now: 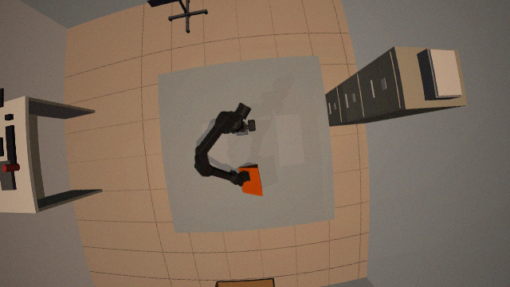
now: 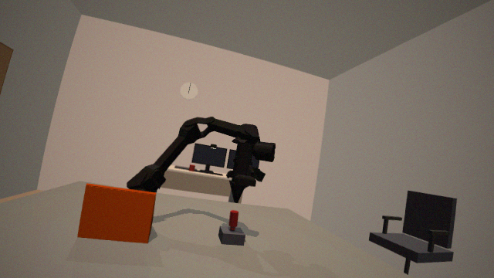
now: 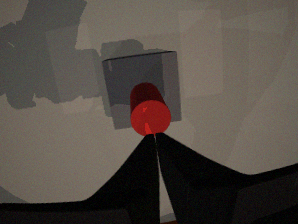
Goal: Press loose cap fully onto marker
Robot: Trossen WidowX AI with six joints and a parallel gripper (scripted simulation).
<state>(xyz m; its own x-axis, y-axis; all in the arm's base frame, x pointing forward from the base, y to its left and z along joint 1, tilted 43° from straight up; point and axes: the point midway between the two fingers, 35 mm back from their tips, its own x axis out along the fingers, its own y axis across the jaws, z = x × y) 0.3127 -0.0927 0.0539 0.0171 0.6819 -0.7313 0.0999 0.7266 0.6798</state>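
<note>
My gripper tip is now 5 cm above the red cap. The rest, counted from my gripper tip: dark grey holder block 11 cm below.
</note>
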